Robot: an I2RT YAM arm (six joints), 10 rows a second.
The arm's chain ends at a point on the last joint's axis. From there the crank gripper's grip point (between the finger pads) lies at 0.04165 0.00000 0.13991 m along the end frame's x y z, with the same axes.
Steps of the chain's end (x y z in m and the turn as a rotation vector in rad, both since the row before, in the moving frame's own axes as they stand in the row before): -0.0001, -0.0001, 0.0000, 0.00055, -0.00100, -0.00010; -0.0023, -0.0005, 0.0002, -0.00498, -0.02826, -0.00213; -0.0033, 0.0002, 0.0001, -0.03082, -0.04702, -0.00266; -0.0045, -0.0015, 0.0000, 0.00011, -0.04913, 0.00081; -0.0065, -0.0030, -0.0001, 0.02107, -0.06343, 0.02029; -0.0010, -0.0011, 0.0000, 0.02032, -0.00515, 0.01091; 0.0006, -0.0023, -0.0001, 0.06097, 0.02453, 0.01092; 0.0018, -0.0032, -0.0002, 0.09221, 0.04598, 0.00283; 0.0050, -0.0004, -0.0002, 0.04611, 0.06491, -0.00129; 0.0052, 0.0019, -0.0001, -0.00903, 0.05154, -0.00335; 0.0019, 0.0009, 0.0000, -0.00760, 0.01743, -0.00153
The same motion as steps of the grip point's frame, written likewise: -0.0002, -0.0002, 0.0000, 0.00055, -0.00100, -0.00010; -0.0063, 0.0001, 0.0013, -0.00498, -0.02826, -0.00213; -0.0099, 0.0044, 0.0018, -0.03082, -0.04702, -0.00266; -0.0114, -0.0015, 0.0019, 0.00011, -0.04913, 0.00081; -0.0154, -0.0052, 0.0022, 0.02107, -0.06343, 0.02029; -0.0017, -0.0035, 0.0002, 0.02032, -0.00515, 0.01091; 0.0041, -0.0103, -0.0014, 0.06097, 0.02453, 0.01092; 0.0082, -0.0159, -0.0028, 0.09221, 0.04598, 0.00283; 0.0140, -0.0068, -0.0033, 0.04611, 0.06491, -0.00129; 0.0124, 0.0030, -0.0024, -0.00903, 0.05154, -0.00335; 0.0043, 0.0019, -0.0008, -0.00760, 0.01743, -0.00153
